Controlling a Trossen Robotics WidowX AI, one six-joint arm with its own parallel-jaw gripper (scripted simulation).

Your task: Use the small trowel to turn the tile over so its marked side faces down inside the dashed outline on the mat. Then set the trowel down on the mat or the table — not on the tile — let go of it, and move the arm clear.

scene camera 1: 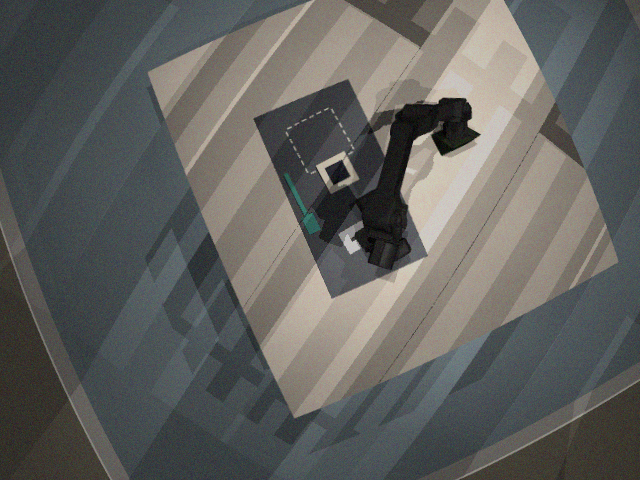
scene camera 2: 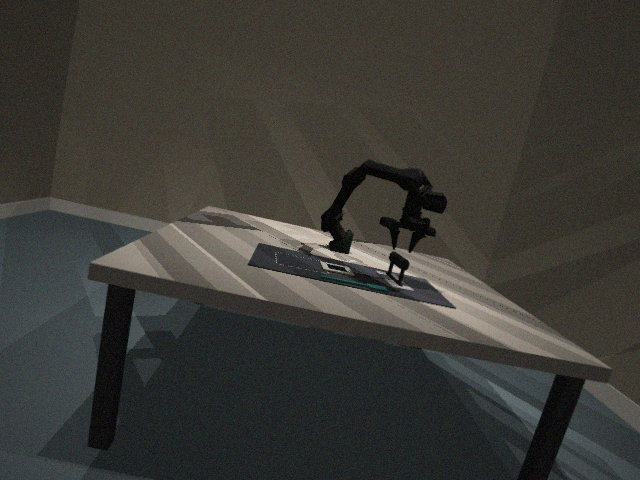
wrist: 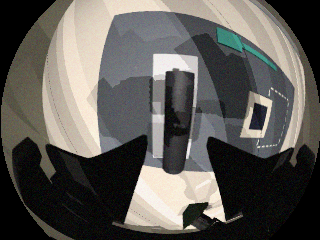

Scene:
same spot on dark mat: (scene camera 1: 318,138) = (scene camera 2: 299,262)

